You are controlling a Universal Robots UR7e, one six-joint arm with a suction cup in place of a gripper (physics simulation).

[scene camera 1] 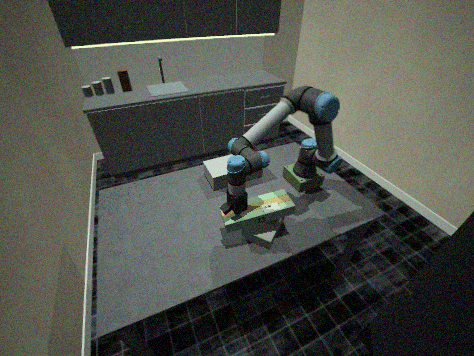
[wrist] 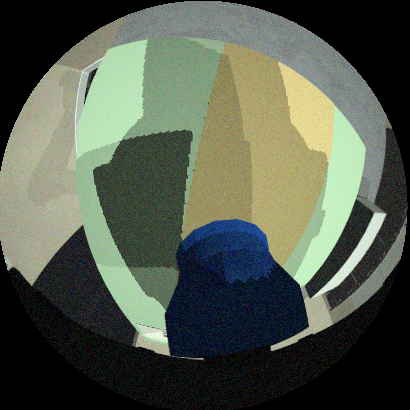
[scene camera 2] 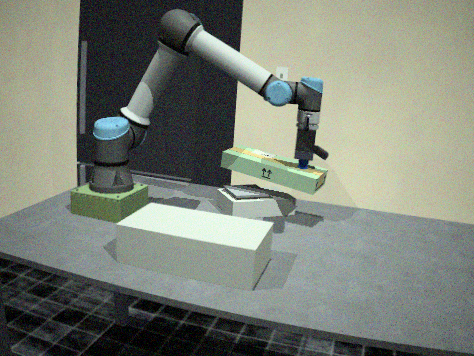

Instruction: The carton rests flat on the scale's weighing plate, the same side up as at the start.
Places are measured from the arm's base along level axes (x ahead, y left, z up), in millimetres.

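Pixels of known places: end effector, tool point: (wrist: 225, 239) (scene camera 2: 302, 170); arm's base, origin of the base link: (scene camera 1: 304, 171) (scene camera 2: 111, 187).
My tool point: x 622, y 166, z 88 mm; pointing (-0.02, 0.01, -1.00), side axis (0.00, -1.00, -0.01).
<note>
For each thing: its top centre in the pictures, then the offset to it from my tool point. "*": a spot on its surface instead. Level surfaces: height alone.
- scale, middle of its top: (scene camera 2: 256, 189) (scene camera 1: 264, 217) 154 mm back, 28 mm left, 90 mm down
- pale body with a dark-edged weighing plate, surface spot: (scene camera 2: 245, 192) * 185 mm back, 28 mm right, 90 mm down
- large white box, middle of its top: (scene camera 2: 196, 223) (wrist: 353, 261) (scene camera 1: 232, 162) 243 mm back, 461 mm right, 61 mm down
- grey table, its level: 167 mm down
The carton (scene camera 1: 272, 200) (scene camera 2: 245, 162) (wrist: 220, 125) is long and light green with an orange-tan band on top and a white label. It hangs from my suction gripper (scene camera 1: 236, 212) (scene camera 2: 303, 164) (wrist: 226, 232), whose blue cup is on its top near one end. The carton looks slightly tilted, lower at the cup end, and its side arrows point up. The scale (scene camera 1: 265, 236) (scene camera 2: 252, 207), a pale body with a dark-edged weighing plate (scene camera 2: 245, 192), stands below it. In scene camera 2 a gap shows between carton and plate. In scene camera 1 the carton hides most of the scale.
A large white box (scene camera 1: 215, 174) (scene camera 2: 195, 242) stands on the grey table (scene camera 1: 150, 240) (scene camera 2: 375, 280), on the counter side of the scale. The arm's base stands on a green block (scene camera 1: 294, 178) (scene camera 2: 97, 204). A kitchen counter (scene camera 1: 215, 86) runs along the wall.
</note>
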